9 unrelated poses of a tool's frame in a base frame.
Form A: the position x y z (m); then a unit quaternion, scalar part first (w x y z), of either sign.
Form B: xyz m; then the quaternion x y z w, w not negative. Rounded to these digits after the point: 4 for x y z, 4 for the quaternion.
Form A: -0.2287, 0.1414, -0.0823, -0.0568, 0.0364, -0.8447, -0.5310
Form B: -0.2287, 0.1414, -0.0823, -0.0364, 0.8447, 0.5310, 0.0568
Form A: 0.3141, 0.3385, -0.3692, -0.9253, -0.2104, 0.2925, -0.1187
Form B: 0.3141, 0.3385, -0.3692, 0.2104, -0.2925, 0.1187, 0.9253
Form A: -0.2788, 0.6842, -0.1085, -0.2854, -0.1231, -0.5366, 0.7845
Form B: -0.2788, 0.6842, -0.1085, 0.1231, 0.5366, -0.7845, 0.2854
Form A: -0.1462, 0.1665, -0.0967, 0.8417, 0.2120, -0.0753, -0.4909
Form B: -0.1462, 0.1665, -0.0967, 0.2120, -0.0753, -0.4909, 0.8417
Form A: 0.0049, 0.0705, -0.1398, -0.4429, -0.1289, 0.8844, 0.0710
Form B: 0.0049, 0.0705, -0.1398, 0.1289, -0.8844, -0.0710, 0.4429
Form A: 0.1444, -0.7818, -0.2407, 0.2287, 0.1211, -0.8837, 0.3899
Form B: 0.1444, -0.7818, -0.2407, 0.1211, -0.8837, 0.3899, 0.2287
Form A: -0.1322, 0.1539, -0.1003, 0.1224, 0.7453, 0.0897, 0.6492
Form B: -0.1322, 0.1539, -0.1003, 0.7453, 0.0897, 0.6492, 0.1224
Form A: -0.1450, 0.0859, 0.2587, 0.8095, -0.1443, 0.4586, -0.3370
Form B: -0.1450, 0.0859, 0.2587, -0.1443, 0.4586, -0.3370, 0.8095
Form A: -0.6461, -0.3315, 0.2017, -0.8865, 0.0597, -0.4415, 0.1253
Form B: -0.6461, -0.3315, 0.2017, -0.0597, 0.4415, -0.1253, 0.8865
